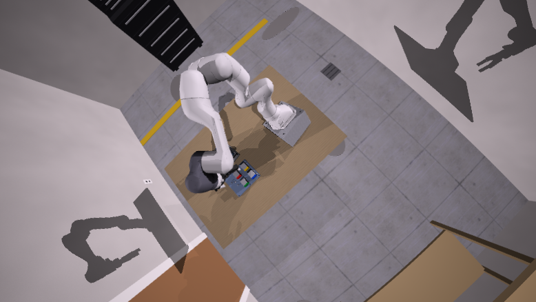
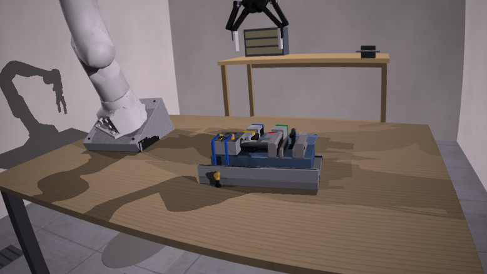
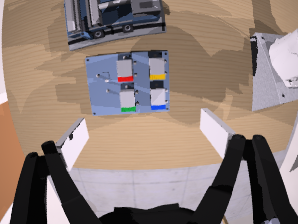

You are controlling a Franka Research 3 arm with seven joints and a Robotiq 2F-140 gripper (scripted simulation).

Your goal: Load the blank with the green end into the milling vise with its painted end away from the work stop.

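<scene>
Right now my hand is 40 mm short of the green-ended blank, 50 mm to the right of it and 290 mm above it. Round my hand: blue-ended blank 50 mm behind, 40 mm to the left, 290 mm below; red-ended blank 50 mm ahead, 40 mm to the right, 290 mm below; yellow-ended blank 40 mm behind, 50 mm to the right, 290 mm below.
</scene>
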